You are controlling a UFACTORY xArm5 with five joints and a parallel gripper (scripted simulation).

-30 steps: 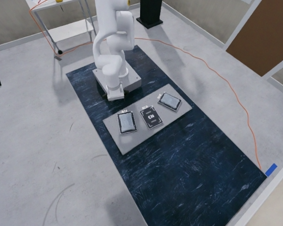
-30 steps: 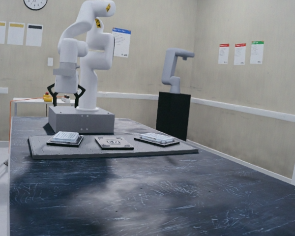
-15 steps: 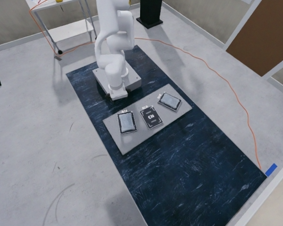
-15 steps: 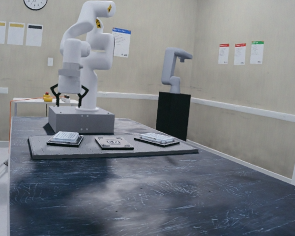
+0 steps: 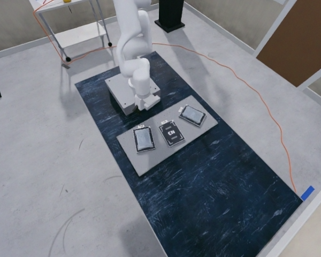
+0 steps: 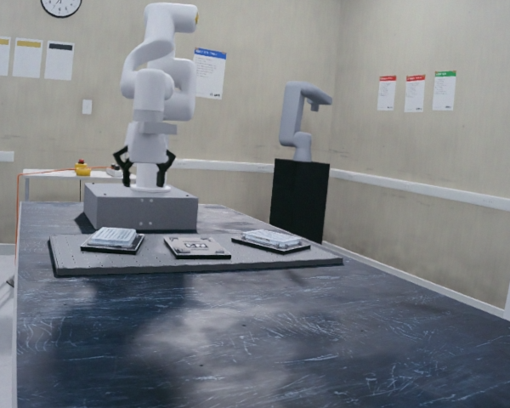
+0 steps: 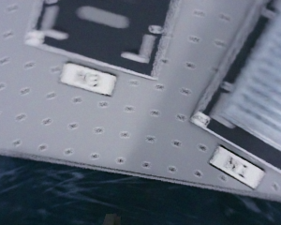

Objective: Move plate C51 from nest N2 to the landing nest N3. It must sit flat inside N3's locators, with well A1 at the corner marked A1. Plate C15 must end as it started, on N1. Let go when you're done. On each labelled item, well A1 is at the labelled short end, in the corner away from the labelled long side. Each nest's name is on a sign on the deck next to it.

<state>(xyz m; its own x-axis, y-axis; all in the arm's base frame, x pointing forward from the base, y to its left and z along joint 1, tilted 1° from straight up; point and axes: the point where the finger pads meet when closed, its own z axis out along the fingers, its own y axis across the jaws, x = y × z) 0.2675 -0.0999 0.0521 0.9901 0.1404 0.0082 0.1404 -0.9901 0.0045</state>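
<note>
My hand is 290 mm to the right of the plate C51, 160 mm short of it and 110 mm above it.
</note>
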